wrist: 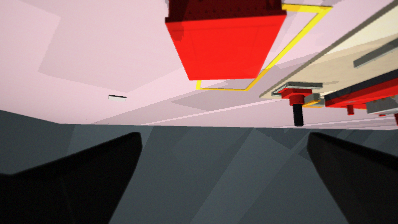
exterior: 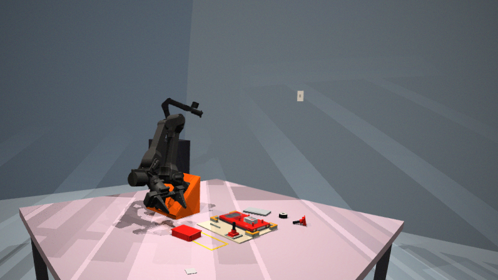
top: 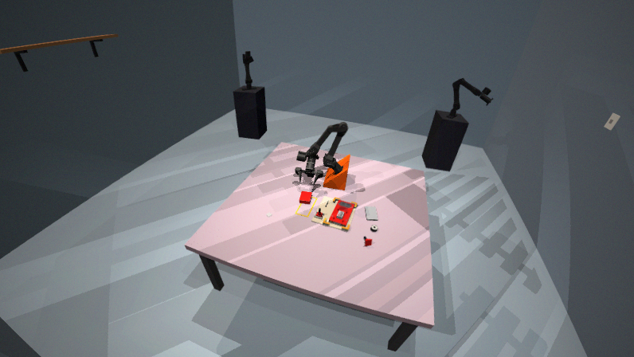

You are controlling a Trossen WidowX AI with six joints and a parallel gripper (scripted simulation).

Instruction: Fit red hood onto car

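Right now my gripper tip is 80 mm above the red hood and 40 mm short of it. The rest, counted from my gripper tip: grey plate: 440 mm to the left, 90 mm below, 90 mm ahead; white-and-black wheel: 460 mm to the left, 220 mm ahead, 80 mm below.
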